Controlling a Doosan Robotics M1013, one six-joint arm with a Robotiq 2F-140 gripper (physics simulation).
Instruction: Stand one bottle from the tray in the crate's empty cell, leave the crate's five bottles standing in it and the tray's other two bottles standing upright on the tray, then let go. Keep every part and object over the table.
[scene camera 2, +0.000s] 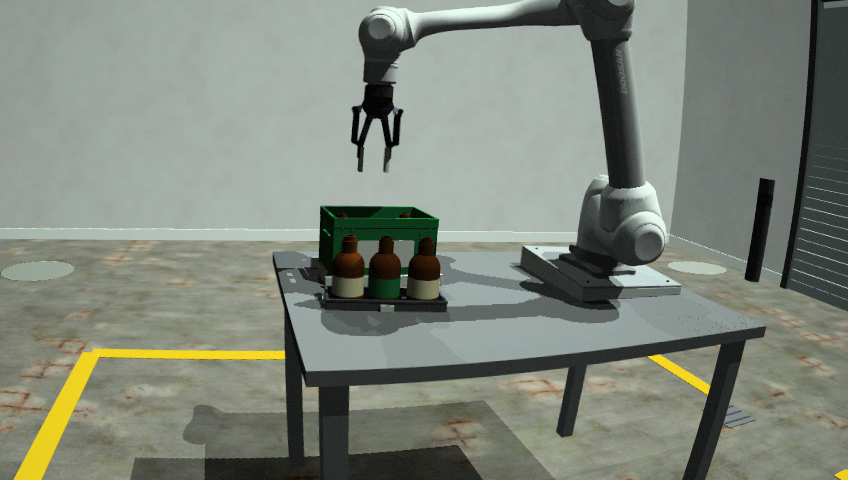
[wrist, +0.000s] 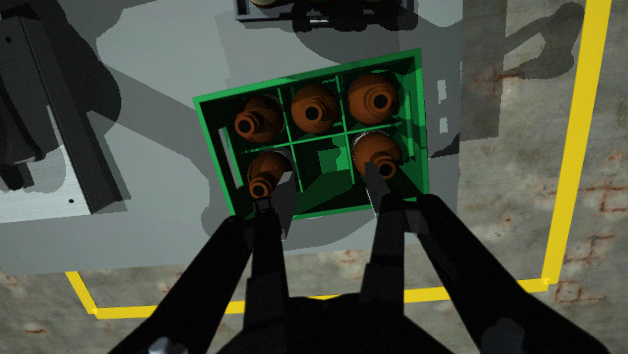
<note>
In view: the gripper (scene camera 2: 372, 171), a bottle (scene camera 2: 384, 276), a bottle (wrist: 375, 145) and a bottle (wrist: 265, 171).
The gripper is seen too in the wrist view (wrist: 330, 181).
</note>
